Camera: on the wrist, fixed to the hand. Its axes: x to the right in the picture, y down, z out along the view.
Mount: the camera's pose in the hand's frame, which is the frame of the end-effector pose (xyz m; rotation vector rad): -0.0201 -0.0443 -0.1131 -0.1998 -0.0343 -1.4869
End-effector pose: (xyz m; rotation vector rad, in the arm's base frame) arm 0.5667 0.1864 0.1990 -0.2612 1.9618 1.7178
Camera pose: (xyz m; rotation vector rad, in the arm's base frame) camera 0.5760 0.0655 0.1779 -1.3174 0.9260 0.8200
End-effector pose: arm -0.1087 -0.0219 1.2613 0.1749 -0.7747 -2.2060
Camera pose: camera -0.0826 -0.0385 1.1421 -0.5501 0.2750 2.4552
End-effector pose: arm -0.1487 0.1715 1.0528 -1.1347 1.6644 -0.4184
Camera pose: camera -0.2267 0.1386 1.1422 -2.3782 0.5385 -1.1177
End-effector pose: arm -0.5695 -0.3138 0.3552 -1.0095 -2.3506 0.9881
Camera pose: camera -0.5104 -0.2996 0.4622 0.7587 -2.3280 0.1399
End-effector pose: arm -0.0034 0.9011 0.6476 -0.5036 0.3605 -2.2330
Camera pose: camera -0.0729 0.9552 0.5615 0.7679 -0.1148 2.3674
